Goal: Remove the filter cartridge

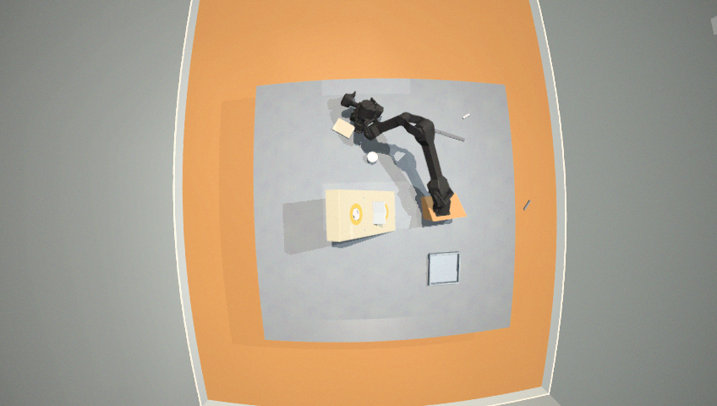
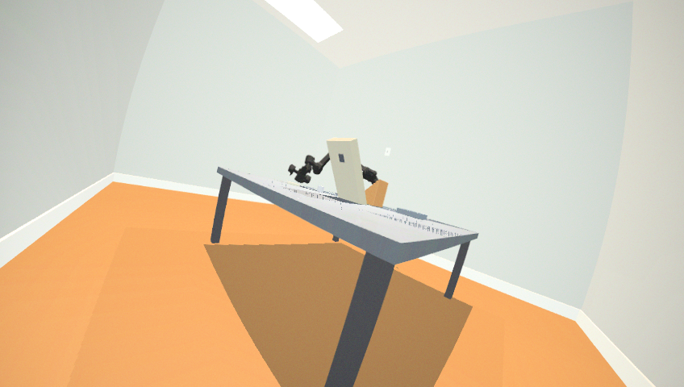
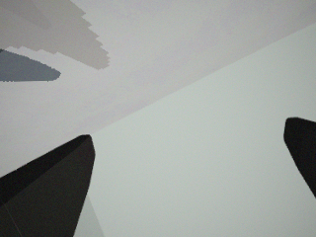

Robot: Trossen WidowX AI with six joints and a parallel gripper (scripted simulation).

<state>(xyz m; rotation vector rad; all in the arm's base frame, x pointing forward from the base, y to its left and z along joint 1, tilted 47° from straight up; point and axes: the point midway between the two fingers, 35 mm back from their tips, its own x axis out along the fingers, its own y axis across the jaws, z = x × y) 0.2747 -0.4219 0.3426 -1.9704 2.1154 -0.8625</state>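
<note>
Now: the round filter cartridge 10 cm ahead of my gripper tip, 54 cm to the left of it and 20 cm above it. From my gripper tip the other things lie so: square tray 30 cm behind, 85 cm to the left, 3 cm below; then service panel 6 cm ahead, 54 cm to the left, 12 cm above.
</note>
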